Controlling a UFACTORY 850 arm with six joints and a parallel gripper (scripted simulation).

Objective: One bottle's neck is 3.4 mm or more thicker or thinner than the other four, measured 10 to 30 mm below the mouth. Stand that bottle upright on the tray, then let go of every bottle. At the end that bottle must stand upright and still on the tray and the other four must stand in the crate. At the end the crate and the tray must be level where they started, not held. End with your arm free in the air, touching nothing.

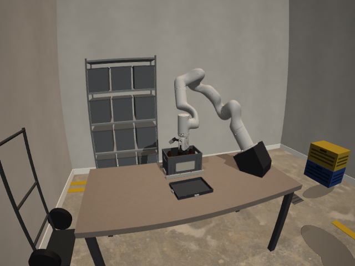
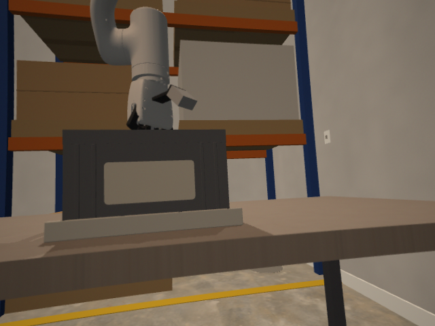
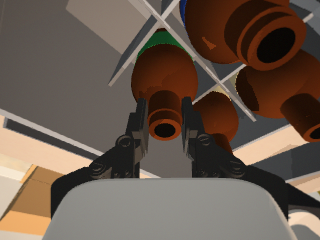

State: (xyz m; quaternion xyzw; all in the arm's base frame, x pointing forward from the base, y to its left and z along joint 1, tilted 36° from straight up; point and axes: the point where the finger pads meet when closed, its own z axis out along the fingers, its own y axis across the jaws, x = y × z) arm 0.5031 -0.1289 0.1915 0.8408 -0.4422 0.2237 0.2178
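Right now the dark grey crate is 7 cm below my hand, 4 cm to the right of it and 1 cm behind it. The rest, counted from my hand: black tray 23 cm to the left, 15 cm below, 9 cm ahead; then bottle 11 cm behind, 7 cm below, 6 cm to the right.
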